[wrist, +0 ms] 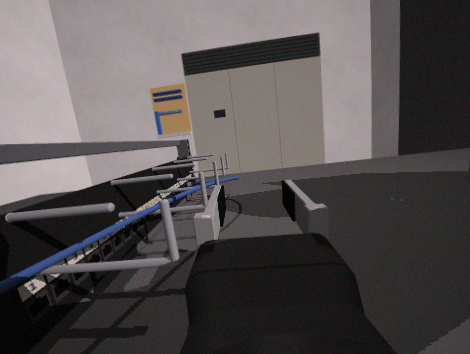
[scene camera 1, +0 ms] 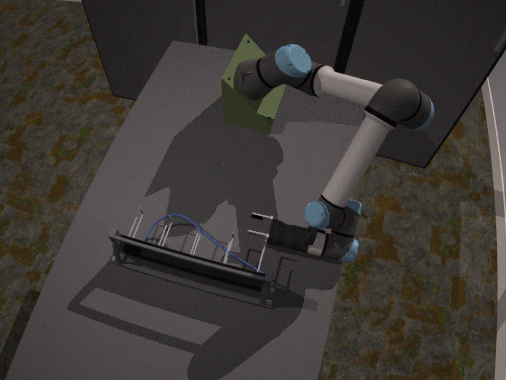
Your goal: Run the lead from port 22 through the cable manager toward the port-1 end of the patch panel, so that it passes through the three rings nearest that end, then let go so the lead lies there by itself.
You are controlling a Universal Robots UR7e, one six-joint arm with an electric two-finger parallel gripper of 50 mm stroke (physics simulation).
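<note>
The blue lead point(scene camera 1: 172, 215) point(wrist: 75, 248) leaves the panel near its left end in the scene view, arcs outward, then slants to the port-1 end at the right. The patch panel point(scene camera 1: 190, 263) point(wrist: 25, 235) stands upright with a row of wire rings. At the ring nearest port 1 point(scene camera 1: 263, 255) point(wrist: 170, 230), the lead lies above the lower bar and inside the upturned tip. It also lies inside the second ring point(wrist: 202, 187). At the third, I cannot tell. My gripper point(scene camera 1: 253, 224) point(wrist: 253, 194) is open and empty, beside the rings on their outer side, apart from the lead.
The grey table point(scene camera 1: 130, 150) carries the panel and the green arm mount point(scene camera 1: 245, 110). The panel's upper rail point(wrist: 90, 149) runs along the left in the wrist view. The ring prongs stick out close to my left finger. Dark cabinets point(scene camera 1: 280, 20) stand behind the table.
</note>
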